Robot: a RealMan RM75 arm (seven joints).
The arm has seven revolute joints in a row. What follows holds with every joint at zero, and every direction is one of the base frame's. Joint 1 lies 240.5 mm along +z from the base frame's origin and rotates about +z. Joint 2 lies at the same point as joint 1 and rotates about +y. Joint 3 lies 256 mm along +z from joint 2 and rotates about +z. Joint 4 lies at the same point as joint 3 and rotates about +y. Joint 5 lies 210 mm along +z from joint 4 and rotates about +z. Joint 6 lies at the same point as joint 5 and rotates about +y. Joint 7 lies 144 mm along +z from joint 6 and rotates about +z. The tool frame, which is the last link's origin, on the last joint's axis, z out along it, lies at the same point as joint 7; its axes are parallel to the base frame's.
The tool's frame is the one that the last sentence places.
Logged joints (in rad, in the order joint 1, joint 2, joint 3, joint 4, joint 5, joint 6, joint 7), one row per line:
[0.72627 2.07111 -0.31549 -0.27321 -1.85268 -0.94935 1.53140]
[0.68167 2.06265 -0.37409 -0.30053 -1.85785 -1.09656 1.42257]
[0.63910 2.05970 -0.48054 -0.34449 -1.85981 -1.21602 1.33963]
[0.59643 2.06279 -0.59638 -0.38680 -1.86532 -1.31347 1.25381]
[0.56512 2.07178 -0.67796 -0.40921 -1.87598 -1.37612 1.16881]
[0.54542 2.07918 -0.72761 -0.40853 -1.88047 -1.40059 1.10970]
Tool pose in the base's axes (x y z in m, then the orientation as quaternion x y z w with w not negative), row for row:
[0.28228 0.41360 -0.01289 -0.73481 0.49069 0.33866 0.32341]
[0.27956 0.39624 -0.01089 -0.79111 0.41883 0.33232 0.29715]
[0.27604 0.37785 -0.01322 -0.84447 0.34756 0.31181 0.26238]
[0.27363 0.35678 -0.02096 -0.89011 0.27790 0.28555 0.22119]
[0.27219 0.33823 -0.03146 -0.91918 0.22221 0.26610 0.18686]
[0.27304 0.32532 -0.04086 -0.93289 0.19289 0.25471 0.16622]
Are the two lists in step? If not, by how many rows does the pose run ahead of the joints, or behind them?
They are in step.
